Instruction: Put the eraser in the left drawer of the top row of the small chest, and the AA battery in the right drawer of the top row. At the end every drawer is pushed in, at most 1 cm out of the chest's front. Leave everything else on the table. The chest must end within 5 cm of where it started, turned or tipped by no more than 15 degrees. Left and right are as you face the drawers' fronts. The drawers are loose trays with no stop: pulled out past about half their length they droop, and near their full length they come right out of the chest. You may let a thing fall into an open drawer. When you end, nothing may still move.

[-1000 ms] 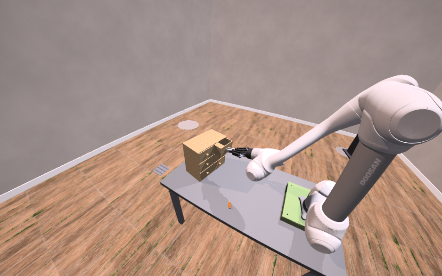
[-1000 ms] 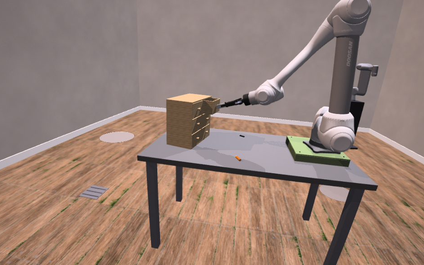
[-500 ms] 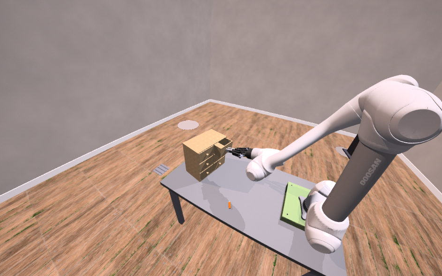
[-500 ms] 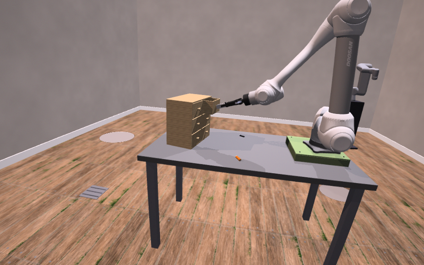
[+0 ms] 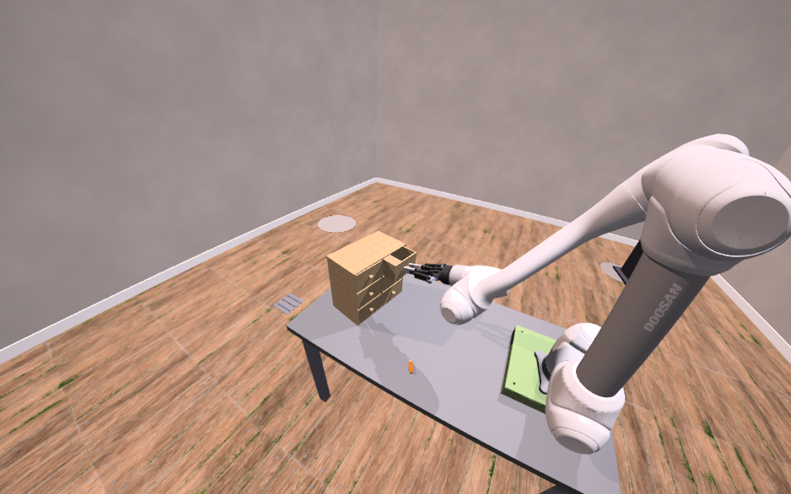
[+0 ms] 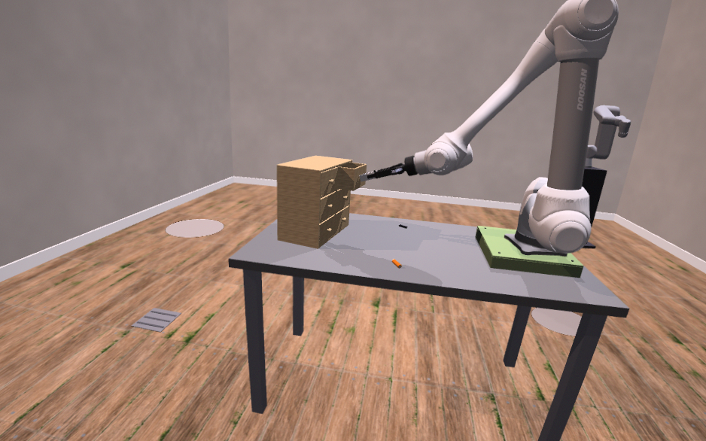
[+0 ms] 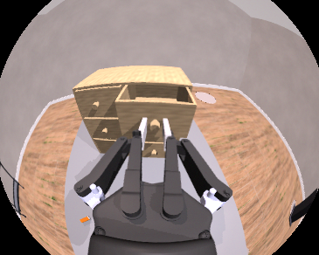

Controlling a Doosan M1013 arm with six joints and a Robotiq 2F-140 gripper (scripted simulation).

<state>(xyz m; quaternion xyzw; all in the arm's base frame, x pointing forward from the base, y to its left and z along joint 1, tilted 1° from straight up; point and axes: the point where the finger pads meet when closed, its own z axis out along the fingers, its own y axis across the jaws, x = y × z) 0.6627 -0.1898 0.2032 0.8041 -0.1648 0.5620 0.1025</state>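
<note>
The orange AA battery is 30 cm to the left of my hand, 25 cm below it and 10 cm behind it. From my hand the other things lie so: small dark object (25 cm below, 19 cm behind, 12 cm to the right); eraser (24 cm ahead, 4 cm below, 2 cm to the left).
</note>
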